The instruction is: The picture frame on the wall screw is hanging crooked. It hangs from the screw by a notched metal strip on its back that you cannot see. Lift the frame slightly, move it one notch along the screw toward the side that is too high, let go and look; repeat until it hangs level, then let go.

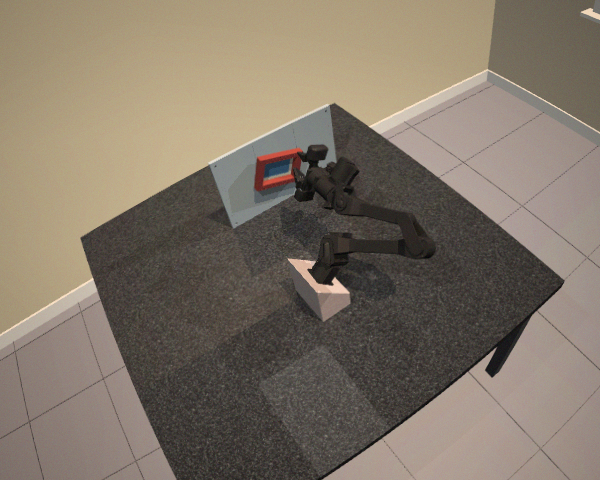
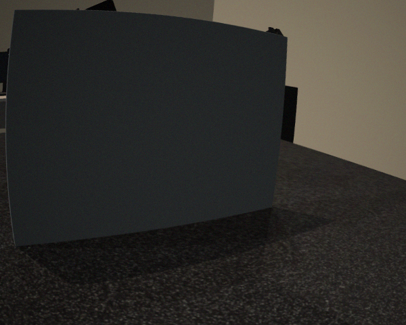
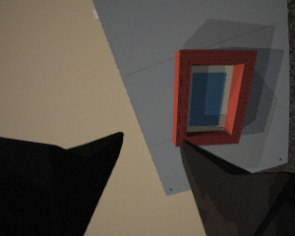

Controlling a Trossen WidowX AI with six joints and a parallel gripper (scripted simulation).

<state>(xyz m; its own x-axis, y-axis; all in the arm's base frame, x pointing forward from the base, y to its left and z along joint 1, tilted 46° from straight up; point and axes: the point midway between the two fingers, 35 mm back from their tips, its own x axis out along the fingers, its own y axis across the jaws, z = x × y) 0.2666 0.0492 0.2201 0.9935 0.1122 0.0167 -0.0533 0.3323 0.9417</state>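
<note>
Right now my gripper tip is 13 cm short of the picture frame, 3 cm to the right of it and 11 cm above it. Round my gripper tip: grey wall panel: 14 cm ahead, 1 cm to the left, 12 cm below.
</note>
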